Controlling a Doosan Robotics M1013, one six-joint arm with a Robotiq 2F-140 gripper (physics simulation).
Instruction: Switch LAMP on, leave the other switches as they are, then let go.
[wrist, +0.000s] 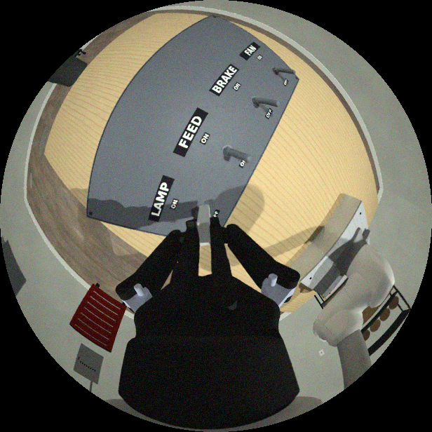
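The grey switch panel (135, 115) lies on the wooden table. Its LAMP label (161, 198) is at the near left, with ON beside it and a partly covered OFF mark farther right. My gripper (205, 213) is shut, its grey fingertips over the LAMP switch's place between those marks. The LAMP lever is hidden by the fingertips and their shadow, so its position and any contact cannot be told. The FEED lever (236, 153), BRAKE lever (265, 103) and FAN lever (283, 72) all lean toward their OFF marks.
A pale box-like block (327, 235) stands at the right of the table (320, 150), near the light-coloured robot arm (367, 280). A red slatted object (98, 317) and a grey sign (88, 363) are at lower left. A dark object (67, 71) is at upper left.
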